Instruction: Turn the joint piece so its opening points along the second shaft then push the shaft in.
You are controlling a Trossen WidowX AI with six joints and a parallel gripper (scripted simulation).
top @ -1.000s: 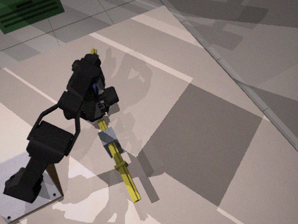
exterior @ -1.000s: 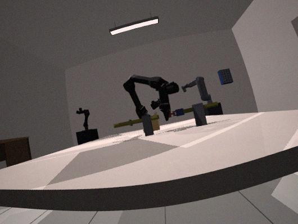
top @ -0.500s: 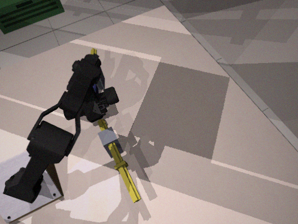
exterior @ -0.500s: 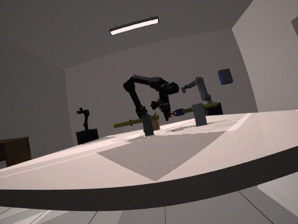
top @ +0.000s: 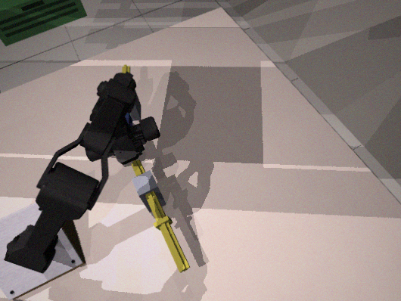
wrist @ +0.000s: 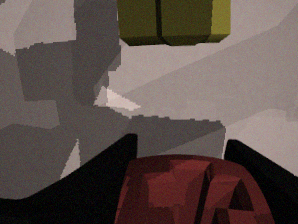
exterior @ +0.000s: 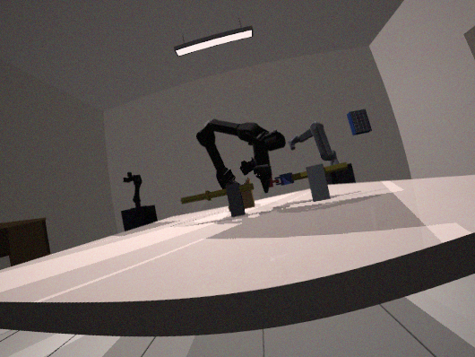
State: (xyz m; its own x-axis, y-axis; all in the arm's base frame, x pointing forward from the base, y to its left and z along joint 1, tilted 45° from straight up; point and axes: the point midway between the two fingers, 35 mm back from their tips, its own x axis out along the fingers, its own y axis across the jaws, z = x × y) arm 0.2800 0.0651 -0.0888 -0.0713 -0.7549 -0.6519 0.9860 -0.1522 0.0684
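Now: gripper tip 4 cm below the red joint piece and 2 cm to the right of it.
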